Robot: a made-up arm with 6 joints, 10 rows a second.
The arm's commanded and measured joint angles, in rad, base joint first. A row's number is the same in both.
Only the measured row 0 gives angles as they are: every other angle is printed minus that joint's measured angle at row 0.
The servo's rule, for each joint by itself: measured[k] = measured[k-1] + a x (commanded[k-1-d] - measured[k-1]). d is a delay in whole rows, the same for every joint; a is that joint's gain. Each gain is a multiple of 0.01, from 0.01 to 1. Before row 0 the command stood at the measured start. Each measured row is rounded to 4 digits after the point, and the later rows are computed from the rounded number. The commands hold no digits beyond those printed.
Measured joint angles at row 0:
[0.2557, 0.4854, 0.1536, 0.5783, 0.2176, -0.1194]
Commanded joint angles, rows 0 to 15:
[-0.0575, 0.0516, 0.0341, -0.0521, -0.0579, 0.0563]
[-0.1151, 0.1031, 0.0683, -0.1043, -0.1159, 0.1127]
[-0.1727, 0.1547, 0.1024, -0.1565, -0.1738, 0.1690]
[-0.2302, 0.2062, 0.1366, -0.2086, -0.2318, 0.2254]
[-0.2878, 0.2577, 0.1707, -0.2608, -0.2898, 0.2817]
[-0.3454, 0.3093, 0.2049, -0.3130, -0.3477, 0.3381]
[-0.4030, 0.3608, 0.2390, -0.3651, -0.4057, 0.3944]
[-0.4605, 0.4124, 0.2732, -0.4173, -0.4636, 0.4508]
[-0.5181, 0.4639, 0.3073, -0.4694, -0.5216, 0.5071]
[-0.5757, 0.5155, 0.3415, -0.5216, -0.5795, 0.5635]
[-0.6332, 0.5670, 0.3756, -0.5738, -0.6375, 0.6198]
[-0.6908, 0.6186, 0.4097, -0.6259, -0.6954, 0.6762]
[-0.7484, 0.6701, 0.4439, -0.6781, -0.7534, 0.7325]
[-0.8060, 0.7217, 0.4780, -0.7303, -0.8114, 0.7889]
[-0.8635, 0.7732, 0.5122, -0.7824, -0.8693, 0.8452]
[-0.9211, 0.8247, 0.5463, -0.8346, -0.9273, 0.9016]
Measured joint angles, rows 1 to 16:
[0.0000, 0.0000, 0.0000, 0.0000, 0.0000, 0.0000]
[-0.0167, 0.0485, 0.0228, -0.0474, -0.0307, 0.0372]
[-0.0452, 0.0998, 0.0533, -0.0992, -0.0759, 0.0870]
[-0.0822, 0.1514, 0.0862, -0.1513, -0.1278, 0.1411]
[-0.1251, 0.2029, 0.1200, -0.2034, -0.1829, 0.1967]
[-0.1723, 0.2544, 0.1540, -0.2556, -0.2396, 0.2528]
[-0.2225, 0.3060, 0.1881, -0.3078, -0.2969, 0.3091]
[-0.2748, 0.3575, 0.2222, -0.3599, -0.3546, 0.3654]
[-0.3287, 0.4091, 0.2564, -0.4121, -0.4124, 0.4218]
[-0.3836, 0.4606, 0.2905, -0.4642, -0.4703, 0.4781]
[-0.4393, 0.5122, 0.3247, -0.5164, -0.5282, 0.5345]
[-0.4955, 0.5637, 0.3588, -0.5686, -0.5861, 0.5908]
[-0.5521, 0.6153, 0.3929, -0.6207, -0.6440, 0.6472]
[-0.6090, 0.6668, 0.4271, -0.6729, -0.7020, 0.7035]
[-0.6661, 0.7184, 0.4612, -0.7251, -0.7600, 0.7599]
[-0.7233, 0.7699, 0.4954, -0.7772, -0.8179, 0.8162]
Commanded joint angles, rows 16 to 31:
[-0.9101, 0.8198, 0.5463, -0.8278, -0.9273, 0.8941]
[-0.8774, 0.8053, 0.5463, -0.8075, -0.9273, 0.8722]
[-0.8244, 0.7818, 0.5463, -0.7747, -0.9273, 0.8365]
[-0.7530, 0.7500, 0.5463, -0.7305, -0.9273, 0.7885]
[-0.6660, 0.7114, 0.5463, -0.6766, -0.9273, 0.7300]
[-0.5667, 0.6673, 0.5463, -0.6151, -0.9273, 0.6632]
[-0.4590, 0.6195, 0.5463, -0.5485, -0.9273, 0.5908]
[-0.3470, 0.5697, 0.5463, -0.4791, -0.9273, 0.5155]
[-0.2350, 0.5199, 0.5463, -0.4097, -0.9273, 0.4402]
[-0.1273, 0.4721, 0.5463, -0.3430, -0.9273, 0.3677]
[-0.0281, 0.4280, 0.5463, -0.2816, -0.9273, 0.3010]
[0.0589, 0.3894, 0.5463, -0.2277, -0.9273, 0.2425]
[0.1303, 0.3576, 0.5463, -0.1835, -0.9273, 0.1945]
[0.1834, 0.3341, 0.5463, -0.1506, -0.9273, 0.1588]
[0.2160, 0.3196, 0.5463, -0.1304, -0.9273, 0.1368]
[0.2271, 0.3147, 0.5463, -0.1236, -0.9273, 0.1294]
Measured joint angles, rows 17 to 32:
[-0.7807, 0.8214, 0.5295, -0.8294, -0.8759, 0.8726]
[-0.8182, 0.8199, 0.5408, -0.8279, -0.9031, 0.8868]
[-0.8354, 0.8062, 0.5445, -0.8093, -0.9159, 0.8772]
[-0.8322, 0.7833, 0.5457, -0.7778, -0.9219, 0.8503]
[-0.8092, 0.7520, 0.5461, -0.7348, -0.9248, 0.8095]
[-0.7677, 0.7138, 0.5462, -0.6818, -0.9261, 0.7570]
[-0.7094, 0.6701, 0.5463, -0.6211, -0.9267, 0.6951]
[-0.6368, 0.6225, 0.5463, -0.5550, -0.9270, 0.6263]
[-0.5528, 0.5729, 0.5463, -0.4859, -0.9272, 0.5532]
[-0.4606, 0.5231, 0.5463, -0.4166, -0.9273, 0.4786]
[-0.3639, 0.4752, 0.5463, -0.3496, -0.9273, 0.4054]
[-0.2665, 0.4308, 0.5463, -0.2877, -0.9273, 0.3365]
[-0.1721, 0.3919, 0.5463, -0.2331, -0.9273, 0.2745]
[-0.0844, 0.3597, 0.5463, -0.1880, -0.9273, 0.2217]
[-0.0067, 0.3356, 0.5463, -0.1540, -0.9273, 0.1802]
[0.0579, 0.3206, 0.5463, -0.1325, -0.9273, 0.1516]

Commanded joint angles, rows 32 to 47:
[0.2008, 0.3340, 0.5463, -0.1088, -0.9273, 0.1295]
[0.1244, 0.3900, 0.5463, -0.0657, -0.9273, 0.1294]
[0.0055, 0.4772, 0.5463, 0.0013, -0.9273, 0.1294]
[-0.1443, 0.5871, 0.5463, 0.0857, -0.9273, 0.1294]
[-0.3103, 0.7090, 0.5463, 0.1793, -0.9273, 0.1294]
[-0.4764, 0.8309, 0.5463, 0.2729, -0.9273, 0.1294]
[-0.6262, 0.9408, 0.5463, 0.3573, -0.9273, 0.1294]
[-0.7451, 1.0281, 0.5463, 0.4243, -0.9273, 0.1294]
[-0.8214, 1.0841, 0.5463, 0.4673, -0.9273, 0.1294]
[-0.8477, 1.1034, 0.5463, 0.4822, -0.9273, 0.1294]
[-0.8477, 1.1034, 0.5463, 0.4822, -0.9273, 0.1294]
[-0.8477, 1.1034, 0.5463, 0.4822, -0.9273, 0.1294]
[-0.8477, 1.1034, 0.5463, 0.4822, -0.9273, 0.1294]
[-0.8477, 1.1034, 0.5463, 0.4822, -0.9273, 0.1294]
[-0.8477, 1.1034, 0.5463, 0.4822, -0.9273, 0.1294]
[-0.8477, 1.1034, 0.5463, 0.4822, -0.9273, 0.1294]
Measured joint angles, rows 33 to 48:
[0.1070, 0.3151, 0.5463, -0.1244, -0.9273, 0.1369]
[0.1342, 0.3329, 0.5463, -0.1102, -0.9273, 0.1320]
[0.1314, 0.3866, 0.5463, -0.0697, -0.9273, 0.1303]
[0.0949, 0.4718, 0.5463, -0.0051, -0.9273, 0.1297]
[0.0255, 0.5802, 0.5463, 0.0775, -0.9273, 0.1295]
[-0.0719, 0.7013, 0.5463, 0.1701, -0.9273, 0.1294]
[-0.1892, 0.8231, 0.5463, 0.2636, -0.9273, 0.1294]
[-0.3159, 0.9337, 0.5463, 0.3489, -0.9273, 0.1294]
[-0.4404, 1.0224, 0.5463, 0.4175, -0.9273, 0.1294]
[-0.5509, 1.0804, 0.5463, 0.4628, -0.9273, 0.1294]
[-0.6370, 1.1020, 0.5463, 0.4805, -0.9273, 0.1294]
[-0.6981, 1.1033, 0.5463, 0.4820, -0.9273, 0.1294]
[-0.7415, 1.1034, 0.5463, 0.4822, -0.9273, 0.1294]
[-0.7723, 1.1034, 0.5463, 0.4822, -0.9273, 0.1294]
[-0.7942, 1.1034, 0.5463, 0.4822, -0.9273, 0.1294]
[-0.8097, 1.1034, 0.5463, 0.4822, -0.9273, 0.1294]

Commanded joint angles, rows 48 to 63:
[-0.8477, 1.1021, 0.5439, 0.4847, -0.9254, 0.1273]
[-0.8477, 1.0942, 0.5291, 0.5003, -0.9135, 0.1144]
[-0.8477, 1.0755, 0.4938, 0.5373, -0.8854, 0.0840]
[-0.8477, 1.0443, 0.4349, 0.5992, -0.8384, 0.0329]
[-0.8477, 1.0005, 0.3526, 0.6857, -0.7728, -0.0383]
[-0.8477, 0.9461, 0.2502, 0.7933, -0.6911, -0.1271]
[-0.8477, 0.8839, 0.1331, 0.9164, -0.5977, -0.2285]
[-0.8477, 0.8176, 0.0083, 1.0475, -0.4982, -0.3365]
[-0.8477, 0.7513, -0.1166, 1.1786, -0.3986, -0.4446]
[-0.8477, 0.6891, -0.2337, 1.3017, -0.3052, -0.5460]
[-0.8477, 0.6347, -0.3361, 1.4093, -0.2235, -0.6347]
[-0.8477, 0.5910, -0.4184, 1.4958, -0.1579, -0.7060]
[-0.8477, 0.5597, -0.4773, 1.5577, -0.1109, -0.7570]
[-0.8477, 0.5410, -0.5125, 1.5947, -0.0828, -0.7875]
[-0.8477, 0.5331, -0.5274, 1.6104, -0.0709, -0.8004]
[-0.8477, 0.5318, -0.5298, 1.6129, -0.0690, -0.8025]
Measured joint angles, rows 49 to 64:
[-0.8207, 1.1034, 0.5463, 0.4822, -0.9273, 0.1294]
[-0.8285, 1.1022, 0.5447, 0.4845, -0.9263, 0.1280]
[-0.8341, 1.0947, 0.5342, 0.4989, -0.9195, 0.1190]
[-0.8380, 1.0767, 0.5071, 0.5338, -0.9014, 0.0959]
[-0.8408, 1.0462, 0.4587, 0.5933, -0.8680, 0.0543]
[-0.8428, 1.0032, 0.3876, 0.6774, -0.8175, -0.0068]
[-0.8442, 0.9495, 0.2955, 0.7829, -0.7505, -0.0862]
[-0.8452, 0.8878, 0.1867, 0.9044, -0.6695, -0.1801]
[-0.8459, 0.8218, 0.0672, 1.0346, -0.5787, -0.2833]
[-0.8464, 0.7555, -0.0559, 1.1656, -0.4832, -0.3898]
[-0.8468, 0.6931, -0.1750, 1.2895, -0.3889, -0.4929]
[-0.8471, 0.6382, -0.2829, 1.3985, -0.3012, -0.5865]
[-0.8473, 0.5938, -0.3737, 1.4870, -0.2253, -0.6654]
[-0.8474, 0.5617, -0.4431, 1.5513, -0.1647, -0.7259]
[-0.8475, 0.5422, -0.4896, 1.5908, -0.1213, -0.7666]
[-0.8476, 0.5336, -0.5149, 1.6086, -0.0946, -0.7889]

